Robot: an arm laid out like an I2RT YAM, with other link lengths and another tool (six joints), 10 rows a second.
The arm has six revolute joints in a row. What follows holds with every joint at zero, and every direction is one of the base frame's. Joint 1 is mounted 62.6 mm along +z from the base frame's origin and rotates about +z. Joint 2 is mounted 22.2 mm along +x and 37.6 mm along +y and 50.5 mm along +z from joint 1 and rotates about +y. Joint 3 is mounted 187.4 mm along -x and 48.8 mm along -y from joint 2 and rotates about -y. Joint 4 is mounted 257.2 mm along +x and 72.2 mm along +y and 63 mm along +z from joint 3 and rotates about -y. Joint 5 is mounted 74 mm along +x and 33.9 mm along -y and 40.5 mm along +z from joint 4 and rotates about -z. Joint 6 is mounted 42.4 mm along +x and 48.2 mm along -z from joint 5 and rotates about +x. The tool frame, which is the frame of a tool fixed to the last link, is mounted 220 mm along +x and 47 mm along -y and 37 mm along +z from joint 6; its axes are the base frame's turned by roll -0.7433, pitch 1.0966 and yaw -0.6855 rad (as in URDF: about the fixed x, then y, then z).
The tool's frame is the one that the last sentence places.
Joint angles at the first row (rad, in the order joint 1, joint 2, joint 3, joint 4, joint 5, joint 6):
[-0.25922, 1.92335, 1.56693, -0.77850, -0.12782, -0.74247]
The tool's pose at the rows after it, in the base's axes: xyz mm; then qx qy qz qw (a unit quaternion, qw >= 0):
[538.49 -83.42 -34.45 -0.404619 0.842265 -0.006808 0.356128]
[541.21 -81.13 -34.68 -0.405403 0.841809 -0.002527 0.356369]
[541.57 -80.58 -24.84 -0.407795 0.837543 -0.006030 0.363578]
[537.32 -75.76 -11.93 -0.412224 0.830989 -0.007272 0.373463]
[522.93 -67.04 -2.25 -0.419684 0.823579 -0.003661 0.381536]
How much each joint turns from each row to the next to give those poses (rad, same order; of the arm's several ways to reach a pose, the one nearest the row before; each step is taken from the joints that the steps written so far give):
[0.01779, 0.05921, 0.05026, -0.01000, 0.01179, 0.00306]
[0.00214, 0.01905, 0.02621, -0.01146, -0.00653, 0.00004]
[-0.00192, -0.03057, -0.01467, 0.00134, -0.00518, -0.00533]
[0.00004, -0.06421, -0.04741, 0.00321, -0.01225, -0.00749]
[-0.00210, -0.10677, -0.10229, 0.00677, -0.01981, -0.01658]

